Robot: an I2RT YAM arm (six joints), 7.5 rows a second.
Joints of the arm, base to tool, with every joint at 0 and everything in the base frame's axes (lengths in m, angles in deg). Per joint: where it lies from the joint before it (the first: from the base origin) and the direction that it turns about. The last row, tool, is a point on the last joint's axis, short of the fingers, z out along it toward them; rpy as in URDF.
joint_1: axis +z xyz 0 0 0.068
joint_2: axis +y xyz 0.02 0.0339 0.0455
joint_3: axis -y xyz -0.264 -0.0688 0
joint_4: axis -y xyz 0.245 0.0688 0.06
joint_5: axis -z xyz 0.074 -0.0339 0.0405
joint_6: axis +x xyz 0.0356 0 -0.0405
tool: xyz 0 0 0 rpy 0 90 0
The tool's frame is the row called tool.
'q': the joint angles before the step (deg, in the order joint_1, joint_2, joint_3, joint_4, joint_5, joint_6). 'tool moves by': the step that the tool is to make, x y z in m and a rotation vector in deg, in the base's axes. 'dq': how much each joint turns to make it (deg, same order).
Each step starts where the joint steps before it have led.
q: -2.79, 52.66, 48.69, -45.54, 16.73, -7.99
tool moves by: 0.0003, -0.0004, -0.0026, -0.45, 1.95, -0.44
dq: 0.01, 0.76, 0.18, -1.35, 0.71, 0.00
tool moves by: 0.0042, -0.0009, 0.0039, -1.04, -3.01, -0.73
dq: 0.00, -0.01, 0.00, 3.06, 1.15, -0.02
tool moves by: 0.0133, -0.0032, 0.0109, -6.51, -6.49, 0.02
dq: -0.02, 0.69, -0.01, 9.20, 4.28, -4.77
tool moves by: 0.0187, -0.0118, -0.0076, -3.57, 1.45, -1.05
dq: -2.72, 4.59, -0.02, 5.11, 1.05, -4.24
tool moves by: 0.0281, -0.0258, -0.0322, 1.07, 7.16, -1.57
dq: -5.70, 9.91, 0.01, 3.81, -3.05, -2.99
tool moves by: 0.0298, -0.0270, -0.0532, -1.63, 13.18, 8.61
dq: -4.76, 13.59, -0.01, 5.48, -5.11, -13.87
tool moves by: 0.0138, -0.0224, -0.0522, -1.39, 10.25, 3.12
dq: -3.29, 11.78, 0.00, 4.63, 0.25, -8.08
